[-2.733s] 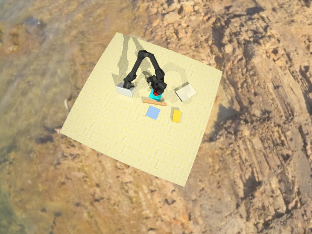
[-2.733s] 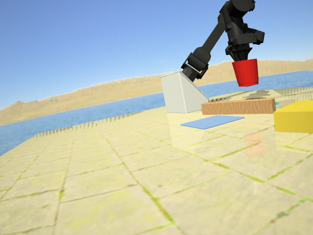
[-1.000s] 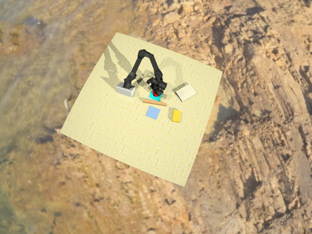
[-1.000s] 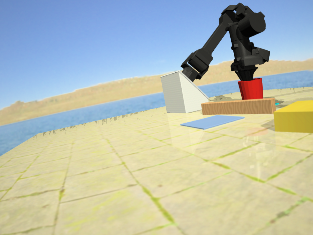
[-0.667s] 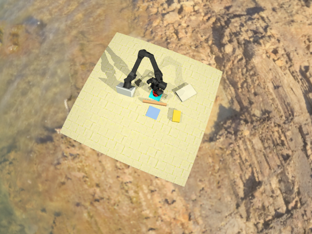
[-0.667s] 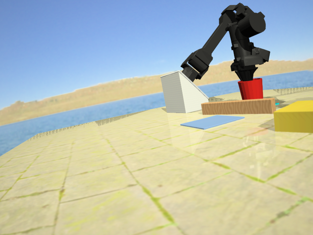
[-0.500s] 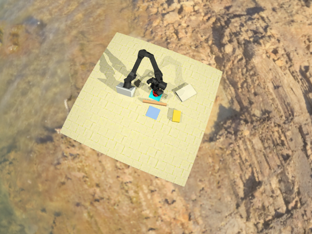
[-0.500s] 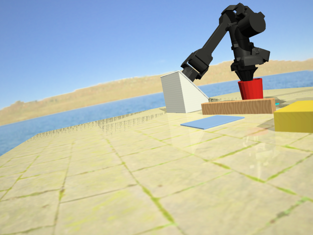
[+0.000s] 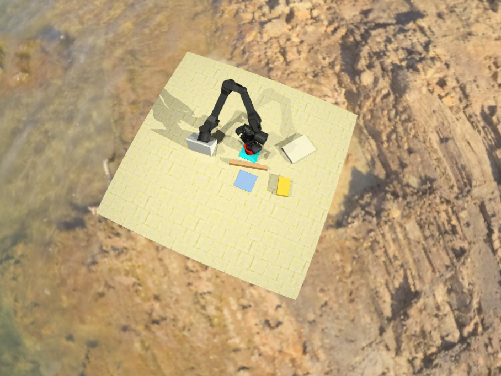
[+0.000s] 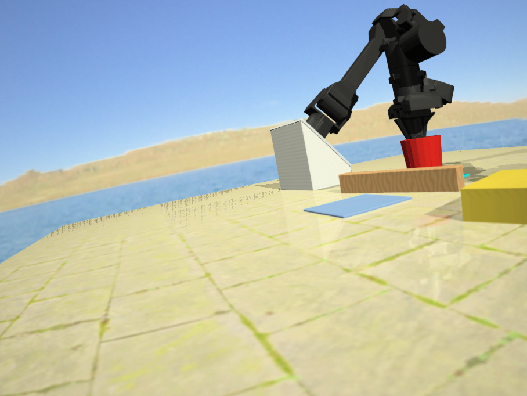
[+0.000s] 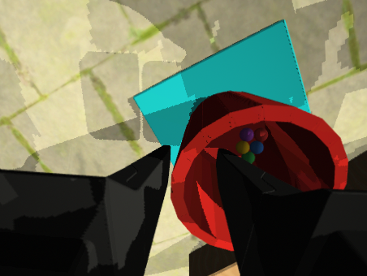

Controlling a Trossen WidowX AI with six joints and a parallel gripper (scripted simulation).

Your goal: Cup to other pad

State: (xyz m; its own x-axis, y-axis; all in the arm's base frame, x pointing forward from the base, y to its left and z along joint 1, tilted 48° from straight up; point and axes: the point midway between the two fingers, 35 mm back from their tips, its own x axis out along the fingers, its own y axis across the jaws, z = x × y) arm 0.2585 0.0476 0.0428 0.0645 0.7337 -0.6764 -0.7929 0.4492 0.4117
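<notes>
My gripper tip is now 20 mm short of the red cup, 20 mm to the left of it and 10 mm above it. Also, from my gripper tip: light blue pad: 50 mm ahead, 210 mm to the right, 50 mm below; cyan pad: 30 mm ahead, 20 mm to the right, 50 mm below; wooden bar: 40 mm ahead, 110 mm to the right, 40 mm below.
</notes>
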